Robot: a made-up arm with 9 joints. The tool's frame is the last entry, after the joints. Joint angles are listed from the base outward. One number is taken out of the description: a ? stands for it. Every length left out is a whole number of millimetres.
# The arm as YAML. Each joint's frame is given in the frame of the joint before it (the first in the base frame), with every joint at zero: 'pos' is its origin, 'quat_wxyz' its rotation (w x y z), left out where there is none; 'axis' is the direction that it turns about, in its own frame. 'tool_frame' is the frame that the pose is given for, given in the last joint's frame.
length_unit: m
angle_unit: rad
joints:
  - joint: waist
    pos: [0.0, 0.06, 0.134]
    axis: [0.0, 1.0, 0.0]
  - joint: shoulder
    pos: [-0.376, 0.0, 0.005]
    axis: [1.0, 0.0, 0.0]
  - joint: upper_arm
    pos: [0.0, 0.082, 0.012]
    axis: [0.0, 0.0, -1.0]
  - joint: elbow
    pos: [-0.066, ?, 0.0]
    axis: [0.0, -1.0, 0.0]
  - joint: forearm
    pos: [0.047, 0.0, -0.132]
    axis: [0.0, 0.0, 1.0]
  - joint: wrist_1
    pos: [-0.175, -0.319, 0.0]
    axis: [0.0, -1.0, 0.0]
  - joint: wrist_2
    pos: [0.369, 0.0, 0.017]
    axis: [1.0, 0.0, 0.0]
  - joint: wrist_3
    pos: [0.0, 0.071, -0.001]
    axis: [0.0, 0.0, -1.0]
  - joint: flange
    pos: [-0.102, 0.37, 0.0]
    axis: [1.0, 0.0, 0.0]
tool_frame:
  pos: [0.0, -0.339, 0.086]
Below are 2 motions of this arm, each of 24 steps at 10 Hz.
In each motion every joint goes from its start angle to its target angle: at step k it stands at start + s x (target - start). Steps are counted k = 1, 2, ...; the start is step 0. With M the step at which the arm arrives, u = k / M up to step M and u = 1 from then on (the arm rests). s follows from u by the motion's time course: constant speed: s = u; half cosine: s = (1 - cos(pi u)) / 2; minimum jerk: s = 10 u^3 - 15 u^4 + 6 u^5.
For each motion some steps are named. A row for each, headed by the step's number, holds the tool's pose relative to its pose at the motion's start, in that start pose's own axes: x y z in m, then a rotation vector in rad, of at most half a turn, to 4 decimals.
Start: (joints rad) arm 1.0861 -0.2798 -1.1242 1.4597 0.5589 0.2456 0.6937 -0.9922 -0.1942
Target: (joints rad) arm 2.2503 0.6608 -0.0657 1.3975 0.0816 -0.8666 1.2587 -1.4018 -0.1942
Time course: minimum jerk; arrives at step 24
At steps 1, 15, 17, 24:
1: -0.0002 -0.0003 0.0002 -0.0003 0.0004 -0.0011
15: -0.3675 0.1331 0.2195 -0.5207 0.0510 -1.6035
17: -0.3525 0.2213 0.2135 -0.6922 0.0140 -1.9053
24: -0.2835 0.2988 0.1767 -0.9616 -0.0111 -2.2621

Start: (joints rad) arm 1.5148 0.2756 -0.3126 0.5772 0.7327 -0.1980 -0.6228 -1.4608 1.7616
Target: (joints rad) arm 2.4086 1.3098 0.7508 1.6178 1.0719 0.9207 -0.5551 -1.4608 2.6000
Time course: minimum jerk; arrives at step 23
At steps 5, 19, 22, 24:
5: -0.0219 0.0138 -0.0028 0.0269 -0.1485 0.0468
19: -0.3341 0.2305 -0.3116 0.9704 -1.1462 -0.1355
22: -0.3492 0.2477 -0.3201 1.0243 -1.1370 -0.1580
24: -0.3495 0.2480 -0.3203 1.0254 -1.1367 -0.1584

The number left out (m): 0.227
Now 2 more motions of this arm.
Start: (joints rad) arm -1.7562 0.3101 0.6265 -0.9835 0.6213 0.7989 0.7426 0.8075 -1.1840
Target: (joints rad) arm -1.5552 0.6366 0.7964 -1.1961 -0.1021 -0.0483 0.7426 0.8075 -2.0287
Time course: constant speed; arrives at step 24
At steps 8, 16, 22, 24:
8: 0.2208 0.0847 0.0006 -0.3504 0.4911 -0.0654
16: 0.4467 0.1493 -0.1950 -0.6370 1.0252 0.0729
22: 0.5206 0.1941 -0.4566 -0.7796 1.4166 0.3159
24: 0.5154 0.2112 -0.5555 -0.8083 1.5395 0.4229

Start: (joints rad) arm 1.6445 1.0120 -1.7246 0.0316 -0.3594 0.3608 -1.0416 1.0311 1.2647
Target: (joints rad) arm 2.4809 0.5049 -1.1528 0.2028 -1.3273 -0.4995 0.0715 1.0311 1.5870
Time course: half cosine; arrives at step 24
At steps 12, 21, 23, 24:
12: -0.3310 0.0298 0.2157 -0.7309 -0.1274 -1.0425
21: -0.3917 0.2961 0.1338 -1.3629 -1.0929 -1.6792
23: -0.3872 0.3050 0.1217 -1.4064 -1.1938 -1.6852
24: -0.3866 0.3060 0.1202 -1.4119 -1.2068 -1.6855

